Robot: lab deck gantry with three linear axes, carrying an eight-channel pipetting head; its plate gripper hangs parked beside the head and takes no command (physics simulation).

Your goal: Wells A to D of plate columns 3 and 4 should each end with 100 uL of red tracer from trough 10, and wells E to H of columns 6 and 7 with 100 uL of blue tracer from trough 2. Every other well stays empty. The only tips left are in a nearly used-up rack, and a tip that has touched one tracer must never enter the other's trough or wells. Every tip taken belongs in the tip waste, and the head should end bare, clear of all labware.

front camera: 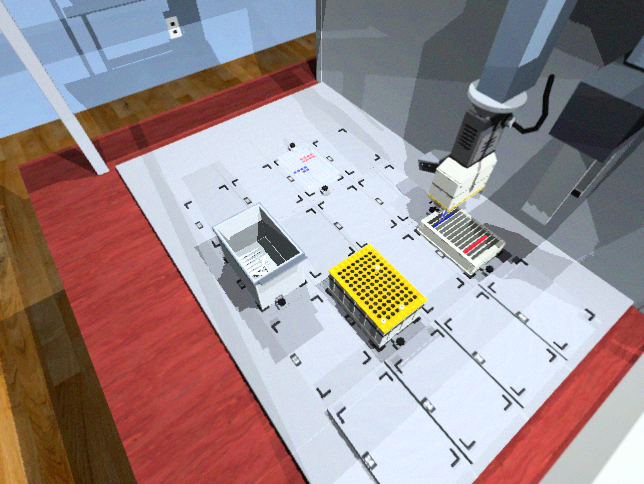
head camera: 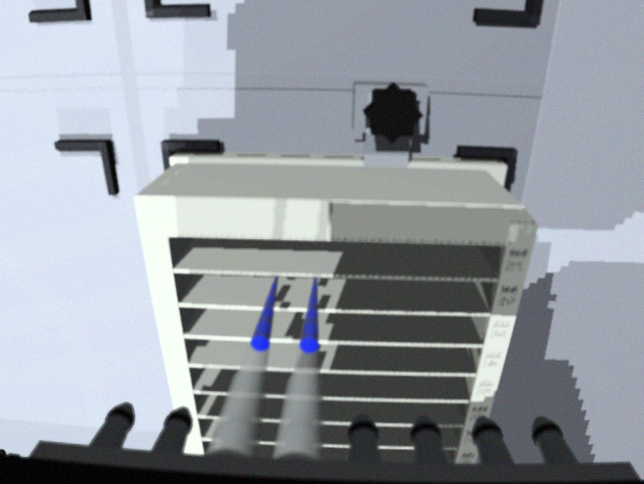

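Note:
The pipetting head (front camera: 461, 179) is at the reservoir (front camera: 458, 259) (head camera: 156, 249). Two neighbouring channels carry tips (head camera: 260, 338) (head camera: 309, 338) with blue liquid in their lower parts; the other six nozzles are bare. The tip ends are at blue trough 2 (head camera: 416, 297); their exact depth is unclear. Red tracer (front camera: 475, 244) lies in trough 10. The plate (front camera: 317, 179) shows two red rows of wells and two blue rows, the blue ones unequal; single wells are too small to count. The yellow tip rack (front camera: 336, 269) shows a few white tips. I cannot make out the parked plate gripper's fingers.
The open grey tip waste bin (front camera: 285, 283) stands left of the tip rack, with pale items on its floor. Black corner brackets mark the deck positions. A dark round knob (head camera: 393, 112) sits beyond the reservoir's end. A white post (front camera: 57, 88) stands at the deck's left.

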